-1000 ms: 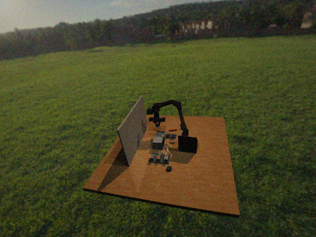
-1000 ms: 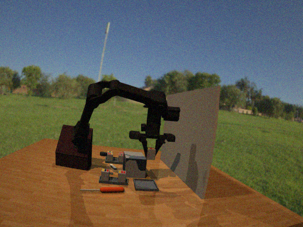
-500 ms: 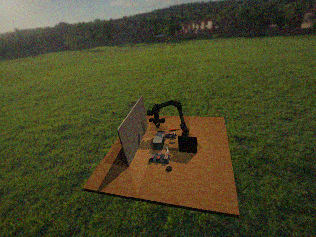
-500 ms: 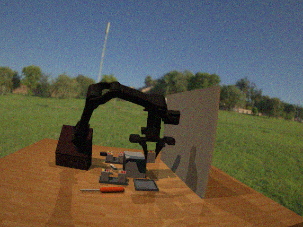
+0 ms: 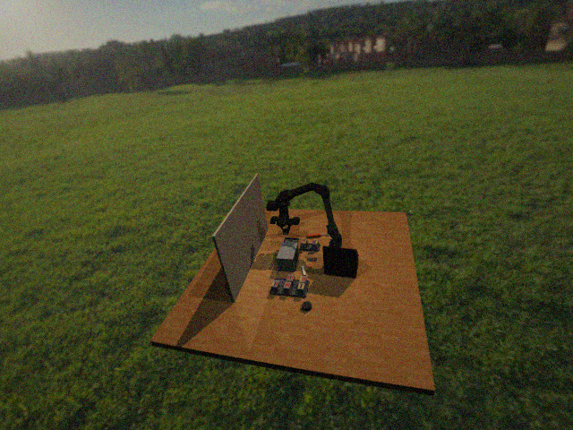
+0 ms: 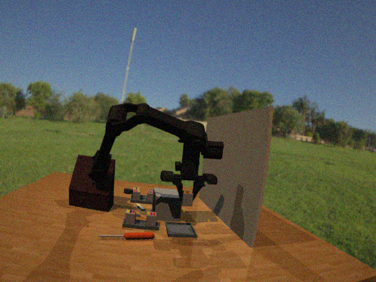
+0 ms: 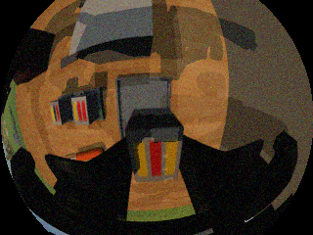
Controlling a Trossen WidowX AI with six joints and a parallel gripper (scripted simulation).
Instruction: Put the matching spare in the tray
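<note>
Now: the tray 11 cm below my gripper tip and 1 cm behind it. Also, from my gripper tip: mounted unit (18 cm to the left, 6 cm below, 5 cm behind); spare (2 cm above); tall grey panel (19 cm to the left, 18 cm ahead, 11 cm above).
</note>
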